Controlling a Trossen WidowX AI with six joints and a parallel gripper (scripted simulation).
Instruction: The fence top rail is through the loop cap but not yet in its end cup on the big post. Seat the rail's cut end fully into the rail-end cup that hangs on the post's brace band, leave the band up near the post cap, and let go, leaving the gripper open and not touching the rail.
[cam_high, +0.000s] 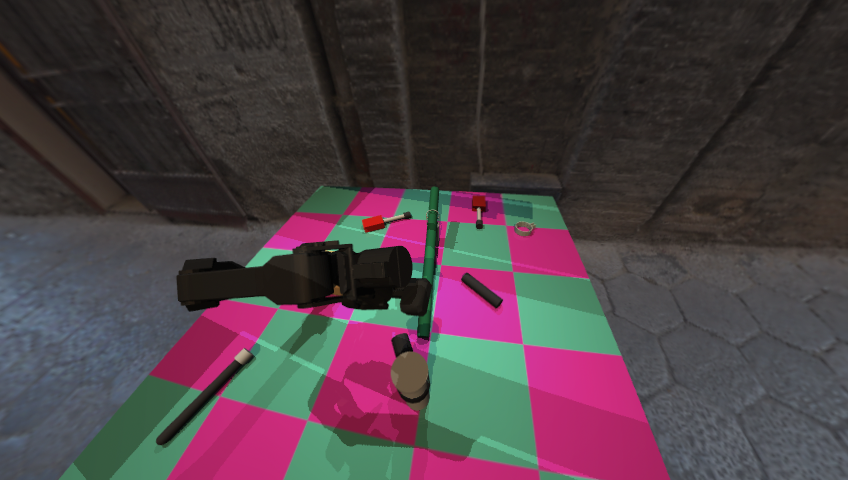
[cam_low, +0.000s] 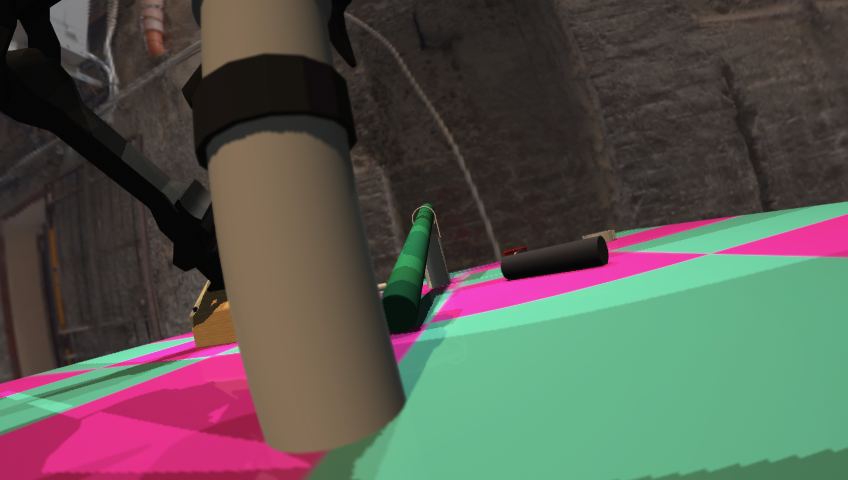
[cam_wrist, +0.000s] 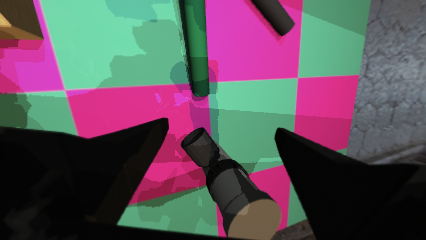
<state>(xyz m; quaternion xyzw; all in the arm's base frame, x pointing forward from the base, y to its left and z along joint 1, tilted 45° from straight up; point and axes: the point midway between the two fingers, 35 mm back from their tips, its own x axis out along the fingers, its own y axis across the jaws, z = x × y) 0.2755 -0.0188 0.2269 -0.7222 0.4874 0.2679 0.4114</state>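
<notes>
My gripper tip is now 2 cm short of the black brace band, 9 cm to the left of it and 8 cm above it. From my gripper tip the other things lie so: black cylinder 18 cm ahead, 21 cm to the left, 19 cm below.
</notes>
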